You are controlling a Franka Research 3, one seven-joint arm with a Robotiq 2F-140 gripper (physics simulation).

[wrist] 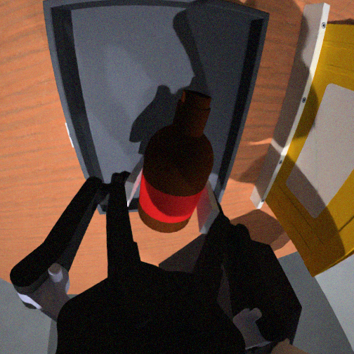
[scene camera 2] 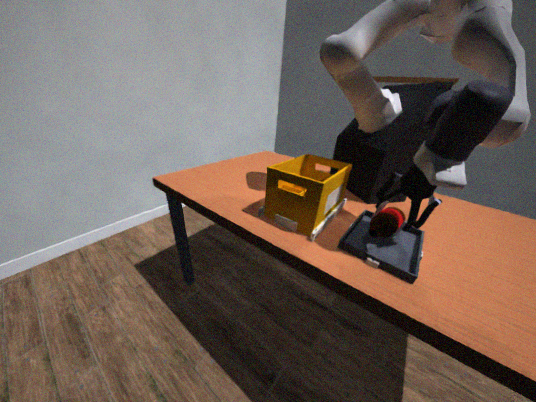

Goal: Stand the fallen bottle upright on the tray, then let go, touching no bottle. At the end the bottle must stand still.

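Note:
A brown bottle [scene camera 2: 385, 223] [wrist: 177, 162] with a red label band lies on its side over the dark grey tray [scene camera 2: 397, 256] [wrist: 253, 55]. Its neck points toward the tray's far end in the wrist view, and its base reaches over the tray's near rim. My gripper [scene camera 2: 398, 216] [wrist: 172, 178] is shut on the bottle, with one pad on each side of the red label near the base. In the scene view the black fingers stand behind and beside the bottle, and the far contact is partly hidden.
A yellow crate [scene camera 2: 295, 202] [wrist: 327, 240] stands beside the tray, with a pale strip [scene camera 2: 327, 220] [wrist: 295, 115] along its side facing the tray. A large black box [scene camera 2: 361, 160] is behind them. The orange table's front edge [scene camera 2: 320, 274] runs past the tray.

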